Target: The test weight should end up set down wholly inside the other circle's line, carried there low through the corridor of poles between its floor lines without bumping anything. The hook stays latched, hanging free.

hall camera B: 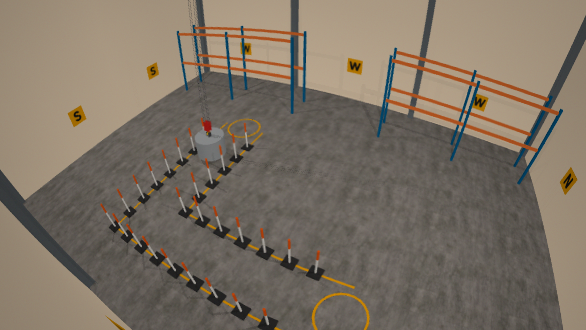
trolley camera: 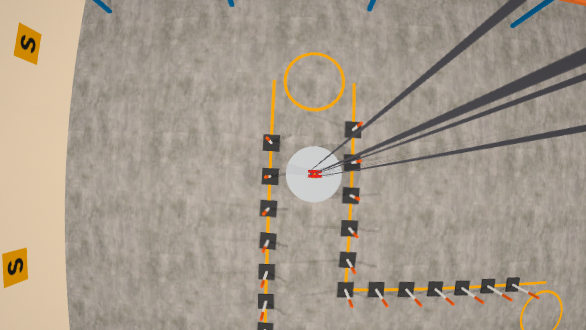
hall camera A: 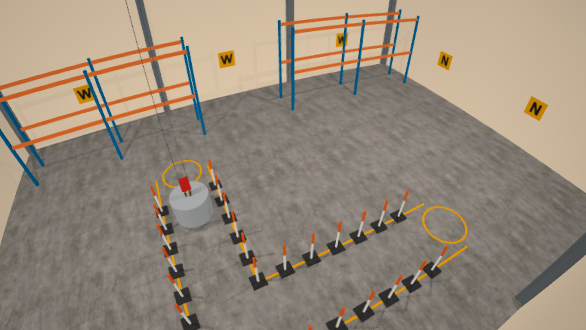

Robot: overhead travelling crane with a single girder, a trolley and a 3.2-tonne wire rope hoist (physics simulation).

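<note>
The grey cylindrical test weight (hall camera A: 191, 209) (hall camera B: 210, 146) (trolley camera: 305, 190) hangs upright from the hook, low between the two pole rows of the first corridor leg, apart from the poles. The red hook block, my gripper (hall camera A: 187, 192) (hall camera B: 208, 133) (trolley camera: 314, 174), is right above its top and shut on it; the latch is too small to make out. One circle (hall camera A: 163, 171) (hall camera B: 260, 128) (trolley camera: 314, 110) lies behind the weight at the corridor's end. The other circle (hall camera A: 423, 224) (hall camera B: 368, 317) (trolley camera: 521, 311) lies at the far end of the second leg.
Striped poles on black feet stand along both floor lines; one inner corner pole (hall camera A: 257, 280) (hall camera B: 184, 212) (trolley camera: 345, 289) marks the turn. In the trolley view the weight is nearer the right row. Blue and orange racks (hall camera A: 279, 60) (hall camera B: 292, 75) stand by the W wall.
</note>
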